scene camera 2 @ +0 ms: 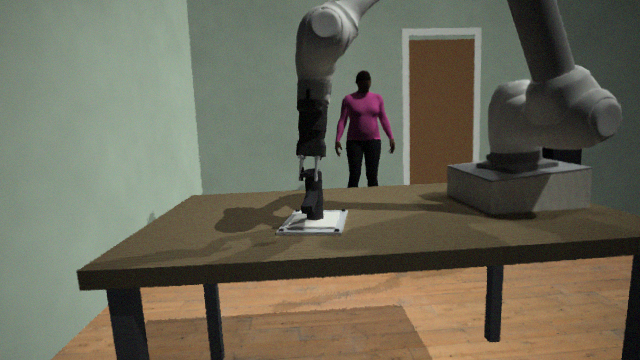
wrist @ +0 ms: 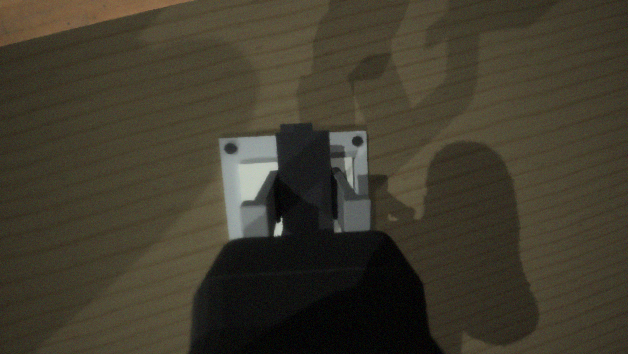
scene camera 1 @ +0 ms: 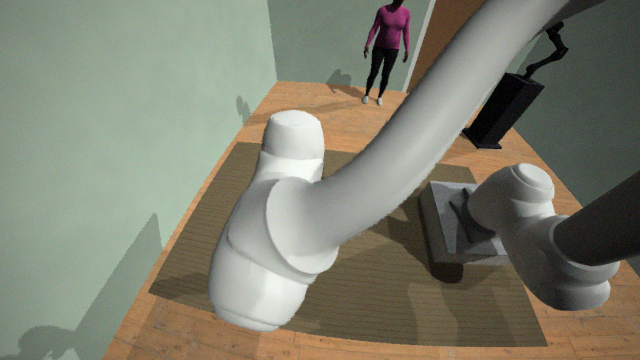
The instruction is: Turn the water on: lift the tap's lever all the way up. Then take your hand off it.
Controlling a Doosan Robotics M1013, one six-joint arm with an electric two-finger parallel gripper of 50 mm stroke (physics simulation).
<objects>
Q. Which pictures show the gripper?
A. Scene camera 2 and the wrist view only.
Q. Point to a tap lever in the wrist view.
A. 304, 166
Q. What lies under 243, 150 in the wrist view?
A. A pale base plate.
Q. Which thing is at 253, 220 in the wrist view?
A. The gripper.
</objects>
